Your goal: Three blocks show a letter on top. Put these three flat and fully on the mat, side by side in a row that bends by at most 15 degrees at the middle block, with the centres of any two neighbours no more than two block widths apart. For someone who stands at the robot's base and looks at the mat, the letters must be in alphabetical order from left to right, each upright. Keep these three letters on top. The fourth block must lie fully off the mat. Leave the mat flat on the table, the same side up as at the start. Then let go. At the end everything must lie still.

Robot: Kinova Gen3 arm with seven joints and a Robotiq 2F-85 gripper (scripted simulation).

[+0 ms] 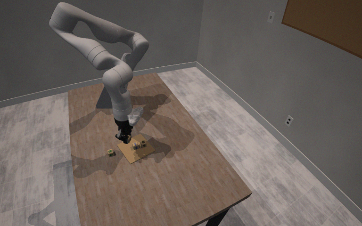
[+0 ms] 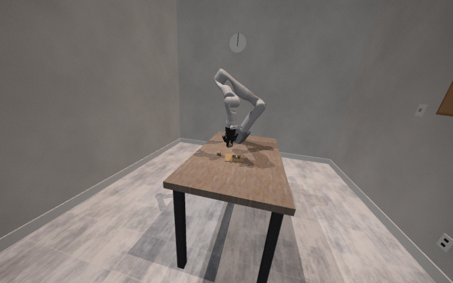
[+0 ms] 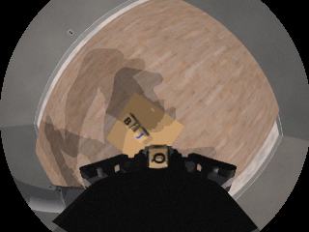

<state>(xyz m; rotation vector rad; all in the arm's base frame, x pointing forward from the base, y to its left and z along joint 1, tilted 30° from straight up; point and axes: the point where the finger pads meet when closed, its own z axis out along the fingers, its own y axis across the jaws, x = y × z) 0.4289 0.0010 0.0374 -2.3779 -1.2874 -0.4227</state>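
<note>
My gripper is now 30 mm past the tan mat, 30 mm to the right of it and 110 mm above it. From my hand the other things lie so: block 10 mm below.
</note>
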